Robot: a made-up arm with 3 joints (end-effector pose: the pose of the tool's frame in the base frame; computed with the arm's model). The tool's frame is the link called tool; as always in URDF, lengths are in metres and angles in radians.
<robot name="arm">
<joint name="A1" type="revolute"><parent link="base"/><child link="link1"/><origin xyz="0 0 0.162" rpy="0 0 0"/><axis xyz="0 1 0"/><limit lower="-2.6" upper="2.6" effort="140" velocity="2.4"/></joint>
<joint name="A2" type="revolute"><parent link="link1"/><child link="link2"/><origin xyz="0.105 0.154 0.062" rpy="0 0 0"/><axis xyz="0 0 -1"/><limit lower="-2.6" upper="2.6" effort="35" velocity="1.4"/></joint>
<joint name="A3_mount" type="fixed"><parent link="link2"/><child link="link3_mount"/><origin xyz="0.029 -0.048 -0.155" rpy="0 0 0"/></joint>
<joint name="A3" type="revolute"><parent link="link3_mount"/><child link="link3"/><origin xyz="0.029 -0.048 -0.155" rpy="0 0 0"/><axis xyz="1 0 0"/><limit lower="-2.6" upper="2.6" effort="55" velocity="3"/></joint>
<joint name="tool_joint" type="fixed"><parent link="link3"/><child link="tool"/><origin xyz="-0.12 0.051 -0.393" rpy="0 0 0"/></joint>
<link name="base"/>
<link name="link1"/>
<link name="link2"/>
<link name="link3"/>
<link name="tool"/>
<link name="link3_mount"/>
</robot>
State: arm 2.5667 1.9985 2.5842
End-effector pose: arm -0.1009 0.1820 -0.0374 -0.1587 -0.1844 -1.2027
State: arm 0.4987 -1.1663 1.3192
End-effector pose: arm -0.3110 0.2140 -0.0062 1.4239 1.1564 0.6976
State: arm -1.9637 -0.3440 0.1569
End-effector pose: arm 0.5645 0.1479 0.4407 -0.2336 -1.9102 0.3753
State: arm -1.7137 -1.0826 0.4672
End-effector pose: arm 0.5751 0.1586 0.2086 -0.5687 -1.2611 1.0924
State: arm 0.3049 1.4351 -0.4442
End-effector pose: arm -0.3022 0.1858 -0.3979 -0.5814 0.5665 -1.3537
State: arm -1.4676 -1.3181 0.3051
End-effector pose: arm 0.6065 0.1116 0.1204 -0.7203 -1.0349 1.2075
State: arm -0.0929 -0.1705 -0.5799
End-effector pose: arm 0.1452 -0.1213 -0.4318 -0.5860 -0.1395 0.1388
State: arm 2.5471 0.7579 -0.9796
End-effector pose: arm -0.1107 -0.0894 0.7020 -1.3214 2.5064 0.9676
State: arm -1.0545 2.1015 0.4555
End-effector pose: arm 0.6227 0.1454 0.0870 1.3730 -1.0854 -1.7720
